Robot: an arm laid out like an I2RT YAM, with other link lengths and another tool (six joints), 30 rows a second.
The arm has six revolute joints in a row. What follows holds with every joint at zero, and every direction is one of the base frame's. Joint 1 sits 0.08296 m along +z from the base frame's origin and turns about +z. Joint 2 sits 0.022 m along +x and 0.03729 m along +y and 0.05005 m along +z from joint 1 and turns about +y. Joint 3 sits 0.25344 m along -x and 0.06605 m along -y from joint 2 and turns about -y. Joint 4 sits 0.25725 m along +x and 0.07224 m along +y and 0.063 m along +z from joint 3 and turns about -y. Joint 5 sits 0.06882 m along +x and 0.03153 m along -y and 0.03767 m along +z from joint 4 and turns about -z. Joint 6 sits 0.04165 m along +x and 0.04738 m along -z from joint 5 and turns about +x. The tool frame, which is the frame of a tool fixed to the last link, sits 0.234 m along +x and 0.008 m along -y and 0.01 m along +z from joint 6; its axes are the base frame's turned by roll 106.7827, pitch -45.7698 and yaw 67.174 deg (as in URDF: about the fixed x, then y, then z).
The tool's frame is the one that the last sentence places.
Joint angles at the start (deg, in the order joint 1, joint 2, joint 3, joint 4, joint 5, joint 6):
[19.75 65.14 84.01 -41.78 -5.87 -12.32]
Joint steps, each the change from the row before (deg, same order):
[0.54 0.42 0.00 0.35 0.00 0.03]
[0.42 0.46 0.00 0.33 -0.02 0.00]
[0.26 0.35 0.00 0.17 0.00 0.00]
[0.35 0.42 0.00 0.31 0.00 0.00]
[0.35 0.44 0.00 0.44 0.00 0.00]
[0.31 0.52 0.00 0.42 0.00 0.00]
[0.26 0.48 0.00 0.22 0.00 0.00]
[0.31 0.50 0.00 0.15 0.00 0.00]
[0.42 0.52 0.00 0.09 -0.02 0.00]
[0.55 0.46 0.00 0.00 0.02 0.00]
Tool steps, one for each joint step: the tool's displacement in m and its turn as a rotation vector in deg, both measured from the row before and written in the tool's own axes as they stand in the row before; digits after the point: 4 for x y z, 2 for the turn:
[0.0038 -0.0026 0.0020 0.30 0.35 -0.26]
[0.0030 -0.0023 0.0025 0.30 0.24 -0.24]
[0.0016 -0.0019 0.0021 0.26 0.08 -0.16]
[0.0025 -0.0019 0.0023 0.24 0.19 -0.20]
[0.0029 -0.0014 0.0024 0.15 0.25 -0.19]
[0.0024 -0.0016 0.0031 0.22 0.17 -0.18]
[0.0015 -0.0022 0.0030 0.32 0.04 -0.17]
[0.0016 -0.0029 0.0032 0.42 0.02 -0.21]
[0.0021 -0.0039 0.0032 0.54 0.07 -0.28]
[0.0026 -0.0047 0.0027 0.60 0.11 -0.36]

